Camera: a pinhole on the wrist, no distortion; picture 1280 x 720 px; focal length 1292.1 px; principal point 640.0 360.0 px. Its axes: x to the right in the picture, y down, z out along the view. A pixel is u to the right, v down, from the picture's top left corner.
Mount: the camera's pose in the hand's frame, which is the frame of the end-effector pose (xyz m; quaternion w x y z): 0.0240 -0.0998 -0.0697 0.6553 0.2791 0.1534 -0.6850
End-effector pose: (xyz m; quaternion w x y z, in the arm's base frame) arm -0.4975 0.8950 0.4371 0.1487 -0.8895 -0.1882 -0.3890
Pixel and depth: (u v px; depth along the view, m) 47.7 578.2 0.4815
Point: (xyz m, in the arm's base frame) -0.2919 1.2670 0.1739
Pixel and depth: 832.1 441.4 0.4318
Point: -0.5423 1.3451 0.3072
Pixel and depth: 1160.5 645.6 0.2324
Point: -0.5742 1.2090 0.4545
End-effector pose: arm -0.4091 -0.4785 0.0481 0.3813 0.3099 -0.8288 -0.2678
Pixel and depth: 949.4 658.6 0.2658
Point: -0.4237 -0.6876 -0.2105
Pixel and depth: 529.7 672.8 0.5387
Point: -0.6425 -0.6886 -0.4188
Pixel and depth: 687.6 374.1 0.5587
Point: -0.5275 -0.6435 -0.4898
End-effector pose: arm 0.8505 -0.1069 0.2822 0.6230 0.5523 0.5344 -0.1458
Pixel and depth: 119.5 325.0 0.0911
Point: 0.7700 -0.1677 0.2091
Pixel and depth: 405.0 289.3 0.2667
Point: 0.7564 -0.3394 0.1710
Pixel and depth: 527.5 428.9 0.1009
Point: 0.7463 -0.1691 0.1897
